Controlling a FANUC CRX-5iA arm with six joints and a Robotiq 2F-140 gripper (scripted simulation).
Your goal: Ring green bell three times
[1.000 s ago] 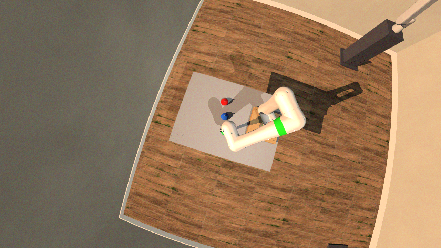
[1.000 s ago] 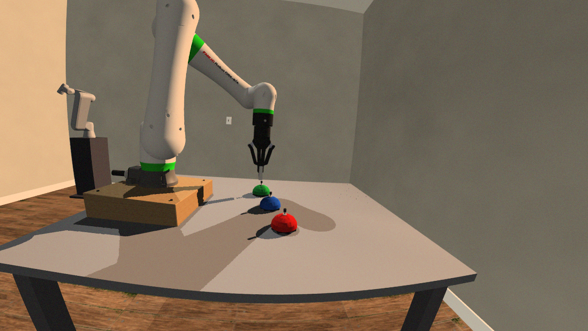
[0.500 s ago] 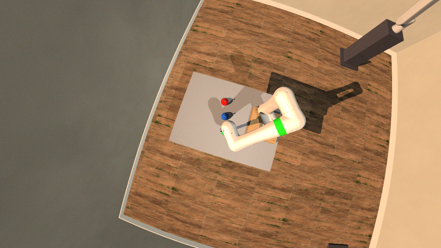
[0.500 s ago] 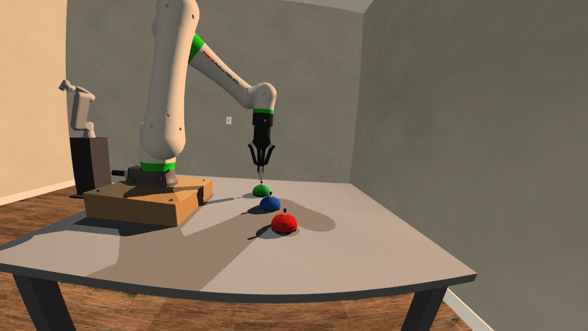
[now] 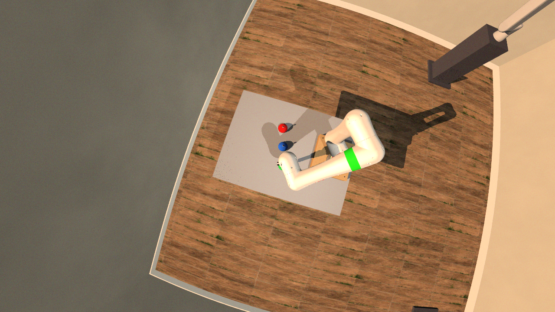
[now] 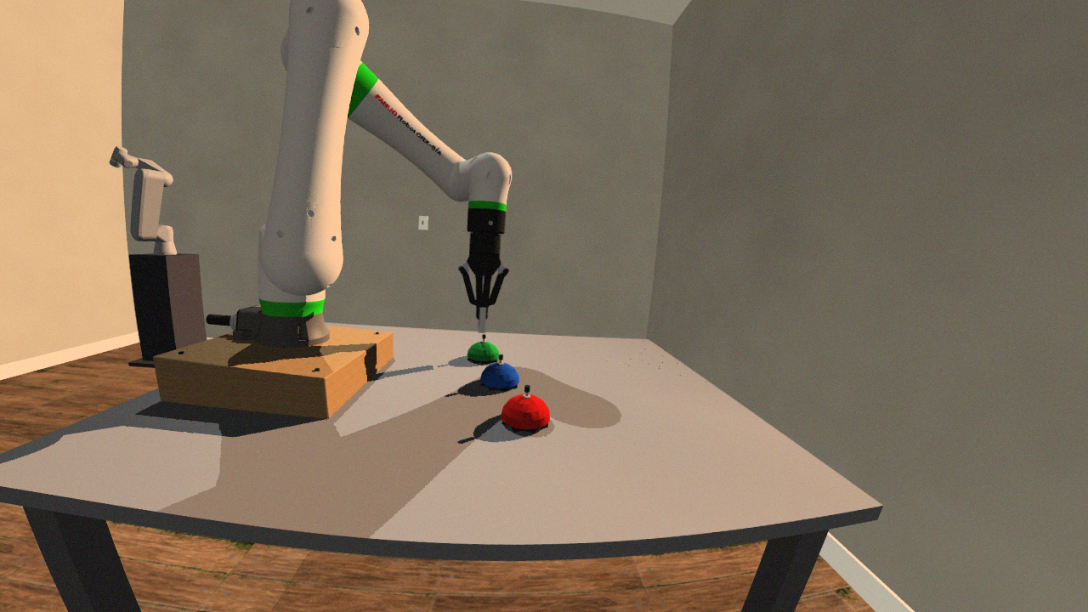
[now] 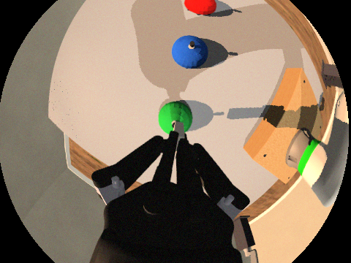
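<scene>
Right now my hand is 10 mm short of the green bell and 70 mm above it. The rest, counted from my hand: blue bell (50 mm ahead, 160 mm to the right, 70 mm below); red bell (80 mm ahead, 320 mm to the right, 70 mm below).
</scene>
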